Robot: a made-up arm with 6 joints. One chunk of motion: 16 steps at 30 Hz.
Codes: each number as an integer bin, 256 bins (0 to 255) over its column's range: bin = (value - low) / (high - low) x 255, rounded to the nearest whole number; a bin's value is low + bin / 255 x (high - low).
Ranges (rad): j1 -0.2..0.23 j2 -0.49..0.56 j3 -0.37..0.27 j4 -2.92..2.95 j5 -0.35..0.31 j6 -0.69..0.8
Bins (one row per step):
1: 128 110 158 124 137 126
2: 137 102 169 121 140 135
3: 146 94 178 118 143 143
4: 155 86 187 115 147 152
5: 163 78 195 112 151 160
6: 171 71 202 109 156 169
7: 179 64 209 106 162 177
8: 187 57 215 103 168 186
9: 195 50 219 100 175 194
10: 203 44 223 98 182 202
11: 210 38 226 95 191 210
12: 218 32 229 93 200 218
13: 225 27 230 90 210 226
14: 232 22 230 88 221 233
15: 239 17 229 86 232 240
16: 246 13 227 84 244 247
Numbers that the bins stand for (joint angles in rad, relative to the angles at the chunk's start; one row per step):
1: 0.0158 -0.0371 0.0265 -0.0656 0.0046 0.0462
2: 0.0310 -0.0700 0.0542 -0.1346 0.0124 0.0988
3: 0.0462 -0.1029 0.0767 -0.2037 0.0201 0.1456
4: 0.0614 -0.1359 0.0993 -0.2727 0.0305 0.1982
5: 0.0749 -0.1688 0.1194 -0.3418 0.0408 0.2449
6: 0.0884 -0.1976 0.1370 -0.4109 0.0538 0.2975
7: 0.1018 -0.2265 0.1545 -0.4799 0.0693 0.3442
8: 0.1153 -0.2553 0.1696 -0.5490 0.0848 0.3968
9: 0.1288 -0.2841 0.1796 -0.6180 0.1029 0.4436
10: 0.1423 -0.3088 0.1897 -0.6641 0.1211 0.4903
11: 0.1541 -0.3335 0.1972 -0.7331 0.1444 0.5371
12: 0.1676 -0.3582 0.2047 -0.7792 0.1676 0.5838
13: 0.1794 -0.3788 0.2073 -0.8482 0.1935 0.6305
14: 0.1912 -0.3994 0.2073 -0.8943 0.2220 0.6715
15: 0.2030 -0.4200 0.2047 -0.9403 0.2505 0.7124
16: 0.2148 -0.4365 0.1997 -0.9864 0.2815 0.7533

